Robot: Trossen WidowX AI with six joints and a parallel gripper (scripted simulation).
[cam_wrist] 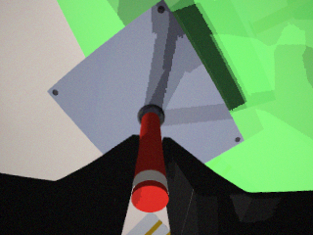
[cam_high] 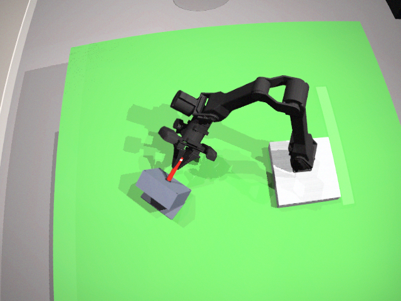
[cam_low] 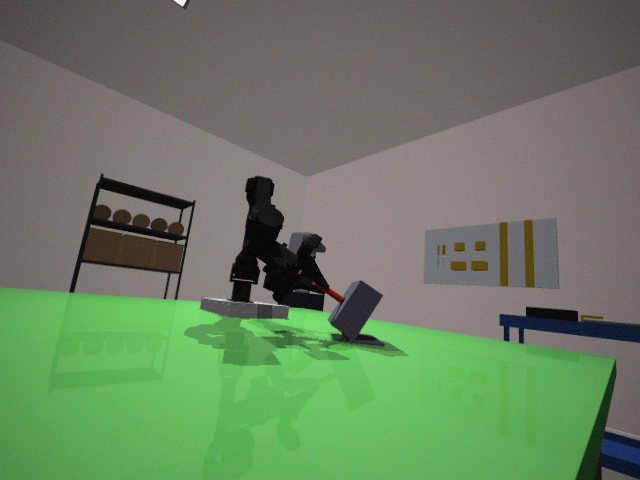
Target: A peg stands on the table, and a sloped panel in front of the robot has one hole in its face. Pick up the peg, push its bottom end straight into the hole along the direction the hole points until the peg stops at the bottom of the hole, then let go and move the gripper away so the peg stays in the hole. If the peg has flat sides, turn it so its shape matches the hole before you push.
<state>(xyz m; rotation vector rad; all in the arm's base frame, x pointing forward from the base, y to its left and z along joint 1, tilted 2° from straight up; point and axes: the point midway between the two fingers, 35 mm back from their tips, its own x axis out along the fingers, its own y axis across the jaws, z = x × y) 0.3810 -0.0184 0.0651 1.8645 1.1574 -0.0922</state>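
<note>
My gripper tip is 5 cm to the right of the grey sloped panel, 4 cm short of it and 3 cm above it. Round my gripper tip: round red peg: 1 cm to the right, 1 cm behind, 1 cm above.
</note>
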